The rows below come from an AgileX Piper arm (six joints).
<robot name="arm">
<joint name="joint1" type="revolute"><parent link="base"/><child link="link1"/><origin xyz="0 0 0.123" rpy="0 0 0"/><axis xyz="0 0 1"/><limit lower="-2.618" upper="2.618"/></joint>
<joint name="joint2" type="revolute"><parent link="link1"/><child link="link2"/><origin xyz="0 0 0" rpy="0 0 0"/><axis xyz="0 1 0"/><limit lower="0" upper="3.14"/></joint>
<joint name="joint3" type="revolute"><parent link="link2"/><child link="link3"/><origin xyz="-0.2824 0 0.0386" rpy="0 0 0"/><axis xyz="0 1 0"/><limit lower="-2.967" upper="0"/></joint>
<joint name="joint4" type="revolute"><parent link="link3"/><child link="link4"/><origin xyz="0.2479 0 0.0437" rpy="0 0 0"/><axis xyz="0.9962 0 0.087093"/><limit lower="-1.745" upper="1.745"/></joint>
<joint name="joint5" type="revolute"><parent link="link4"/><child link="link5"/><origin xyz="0 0 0" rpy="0 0 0"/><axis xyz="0 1 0"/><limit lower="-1.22" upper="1.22"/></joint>
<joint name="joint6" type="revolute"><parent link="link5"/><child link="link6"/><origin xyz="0.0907 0 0.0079" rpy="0 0 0"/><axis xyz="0.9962 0 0.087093"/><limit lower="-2.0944" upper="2.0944"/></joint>
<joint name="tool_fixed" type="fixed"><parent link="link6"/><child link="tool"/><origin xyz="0 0 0" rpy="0 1.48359 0"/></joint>
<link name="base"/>
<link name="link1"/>
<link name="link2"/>
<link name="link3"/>
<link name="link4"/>
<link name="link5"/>
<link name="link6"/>
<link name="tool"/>
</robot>
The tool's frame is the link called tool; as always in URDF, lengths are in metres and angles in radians.
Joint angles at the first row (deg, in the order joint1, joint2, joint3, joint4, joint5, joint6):
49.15, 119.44, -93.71, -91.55, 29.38, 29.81
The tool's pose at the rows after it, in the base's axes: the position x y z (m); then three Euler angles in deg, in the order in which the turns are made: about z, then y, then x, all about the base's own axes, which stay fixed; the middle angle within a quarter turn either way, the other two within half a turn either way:
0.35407, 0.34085, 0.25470, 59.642, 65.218, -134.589
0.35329, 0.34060, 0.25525, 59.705, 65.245, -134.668
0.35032, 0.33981, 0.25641, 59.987, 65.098, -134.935
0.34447, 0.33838, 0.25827, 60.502, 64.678, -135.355
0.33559, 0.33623, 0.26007, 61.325, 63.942, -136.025
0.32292, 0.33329, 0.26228, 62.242, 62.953, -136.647
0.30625, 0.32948, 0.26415, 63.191, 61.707, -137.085
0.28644, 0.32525, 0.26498, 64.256, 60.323, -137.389
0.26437, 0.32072, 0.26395, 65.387, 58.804, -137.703
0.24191, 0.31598, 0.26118, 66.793, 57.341, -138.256
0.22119, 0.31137, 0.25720, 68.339, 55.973, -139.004
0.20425, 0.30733, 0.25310, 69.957, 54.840, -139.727
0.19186, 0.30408, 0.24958, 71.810, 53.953, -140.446
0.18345, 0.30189, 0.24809, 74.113, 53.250, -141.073
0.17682, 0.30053, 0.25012, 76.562, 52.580, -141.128
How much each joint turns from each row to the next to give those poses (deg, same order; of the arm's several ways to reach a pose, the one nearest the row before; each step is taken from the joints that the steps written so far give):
-0.02, 0.03, 0.00, -0.25, 0.06, 0.07
0.07, -0.17, 0.15, 0.08, 0.10, -0.06
0.23, -0.60, 0.69, 0.29, 0.15, -0.10
0.44, -1.14, 1.35, 0.55, 0.15, -0.12
0.69, -1.66, 2.08, 0.79, 0.16, -0.03
1.02, -2.28, 2.89, 0.83, 0.26, 0.27
1.43, -2.84, 3.72, 0.67, 0.36, 0.92
1.87, -3.12, 4.23, 0.48, 0.58, 1.63
2.29, -3.16, 4.54, 0.37, 0.82, 2.12
2.57, -2.92, 4.43, 0.47, 1.13, 2.36
2.60, -2.46, 3.93, 0.67, 1.22, 2.25
2.27, -1.86, 3.13, 0.69, 1.11, 2.16
1.74, -1.28, 2.23, 0.75, 0.85, 2.00
1.22, -0.91, 1.29, 1.11, 0.57, 1.69
0.97, -0.99, 0.56, 1.53, 0.31, 1.39

